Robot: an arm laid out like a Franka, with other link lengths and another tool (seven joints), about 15 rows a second.
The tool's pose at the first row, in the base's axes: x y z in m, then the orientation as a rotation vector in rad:
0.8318 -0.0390 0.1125 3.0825 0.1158 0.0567
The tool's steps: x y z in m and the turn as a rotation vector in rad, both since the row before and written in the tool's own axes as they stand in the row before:
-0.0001 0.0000 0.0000 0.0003 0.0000 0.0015
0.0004 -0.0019 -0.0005 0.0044 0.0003 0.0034
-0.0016 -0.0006 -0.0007 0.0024 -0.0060 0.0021
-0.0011 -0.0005 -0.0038 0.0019 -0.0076 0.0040
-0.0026 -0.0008 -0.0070 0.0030 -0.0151 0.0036
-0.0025 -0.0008 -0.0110 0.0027 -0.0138 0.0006
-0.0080 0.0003 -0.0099 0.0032 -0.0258 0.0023
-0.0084 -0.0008 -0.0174 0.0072 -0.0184 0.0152
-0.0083 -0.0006 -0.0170 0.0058 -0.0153 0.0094
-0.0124 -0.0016 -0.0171 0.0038 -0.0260 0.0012
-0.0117 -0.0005 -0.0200 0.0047 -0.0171 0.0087
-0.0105 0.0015 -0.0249 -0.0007 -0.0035 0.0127
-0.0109 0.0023 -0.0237 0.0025 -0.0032 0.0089
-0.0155 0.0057 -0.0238 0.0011 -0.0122 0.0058
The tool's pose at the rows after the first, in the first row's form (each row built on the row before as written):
0.8317 -0.0390 0.1125 3.0829 0.1135 0.0568
0.8319 -0.0371 0.1129 3.0875 0.1085 0.0572
0.8302 -0.0366 0.1135 3.0900 0.1052 0.0479
0.8289 -0.0360 0.1172 3.0921 0.0988 0.0362
0.8261 -0.0350 0.1241 3.0950 0.0928 0.0128
0.8235 -0.0339 0.1350 3.0973 0.0915 -0.0087
0.8156 -0.0342 0.1450 3.0995 0.0871 -0.0488
0.8077 -0.0331 0.1626 3.1060 0.0629 -0.0773
0.8002 -0.0322 0.1800 3.1108 0.0477 -0.1012
0.7889 -0.0305 0.1978 3.1126 0.0451 -0.1418
0.7790 -0.0298 0.2188 3.1155 0.0309 -0.1686
0.7713 -0.0309 0.2447 3.1139 0.0111 -0.1737
0.7631 -0.0327 0.2695 3.1156 -0.0030 -0.1786
0.7504 -0.0379 0.2950 3.1152 -0.0123 -0.1976

